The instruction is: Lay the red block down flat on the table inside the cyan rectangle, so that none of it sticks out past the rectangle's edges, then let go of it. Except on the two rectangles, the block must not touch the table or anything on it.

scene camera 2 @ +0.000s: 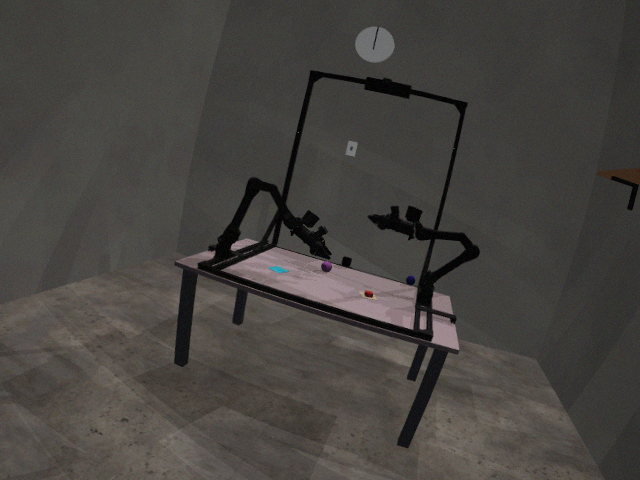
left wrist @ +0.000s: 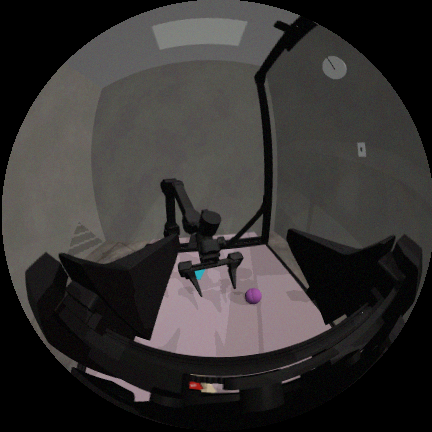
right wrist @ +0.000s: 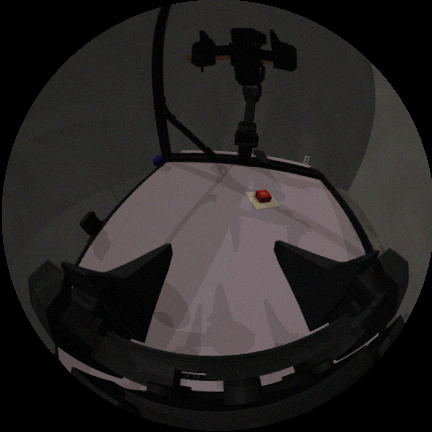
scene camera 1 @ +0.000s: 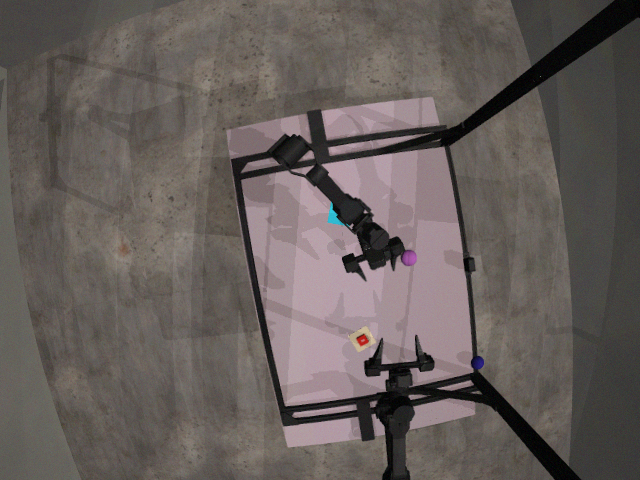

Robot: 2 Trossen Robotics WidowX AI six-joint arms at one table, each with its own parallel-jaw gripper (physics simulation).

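Places are measured from the left arm's base along level axes (x left, y back, z up), in centimetres.
Pixels of known places: left gripper, between the fingertips: [scene camera 2: 370,215] [left wrist: 234,236] [scene camera 1: 399,336]; right gripper, between the fingertips: [scene camera 2: 330,256] [left wrist: 218,292] [right wrist: 223,247] [scene camera 1: 379,275]; left arm's base, origin of its link: [scene camera 2: 423,304] [right wrist: 243,158] [scene camera 1: 385,401]; right arm's base, origin of its link: [scene camera 2: 221,257].
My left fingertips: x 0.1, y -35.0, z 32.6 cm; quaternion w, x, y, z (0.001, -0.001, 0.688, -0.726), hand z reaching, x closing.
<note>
For each thing: its top centre in the pictures, then the offset to it from my left fingertips. "spot": a spot on its surface instead.
- red block, centre of its top: [right wrist: 263,193] [left wrist: 192,384] [scene camera 1: 362,340] [scene camera 2: 369,292] dx +7.9, dy +10.1, dz -32.6 cm
- pale yellow rectangle, a spot on its surface: [right wrist: 271,204] spot: dx +10.5, dy +8.3, dz -34.4 cm
- cyan rectangle, a spot on its surface: [scene camera 1: 334,215] [scene camera 2: 277,270] spot: dx +15.5, dy -32.9, dz -34.4 cm
- purple ball, centre of its top: [scene camera 1: 410,258] [left wrist: 253,290] [scene camera 2: 327,261] dx -8.6, dy -17.6, dz -29.0 cm
- dark blue ball, centre of its top: [scene camera 1: 479,365] [right wrist: 157,155] [scene camera 2: 411,276] dx -34.9, dy +23.1, dz -29.4 cm
The red block [scene camera 1: 362,339] [scene camera 2: 368,293] [left wrist: 195,385] [right wrist: 263,196] lies on the pale yellow rectangle [scene camera 1: 364,330] [scene camera 2: 375,298] [right wrist: 271,204]. The cyan rectangle [scene camera 1: 334,215] [scene camera 2: 278,269] [left wrist: 200,273] is partly hidden by the right arm in scene camera 1. My left gripper [scene camera 1: 399,338] [scene camera 2: 371,218] is open and empty, high above the table, a little to the right of the block in scene camera 1. My right gripper [scene camera 1: 379,274] [scene camera 2: 326,255] [left wrist: 218,292] is open and empty above the middle of the table, between the two rectangles.
A purple ball [scene camera 1: 408,257] [scene camera 2: 326,266] [left wrist: 253,296] is close beside the right gripper in scene camera 1. A dark blue ball [scene camera 1: 477,362] [scene camera 2: 410,280] [right wrist: 158,160] is at the frame's edge. A black frame [scene camera 1: 252,273] runs round the table, with tall posts.
</note>
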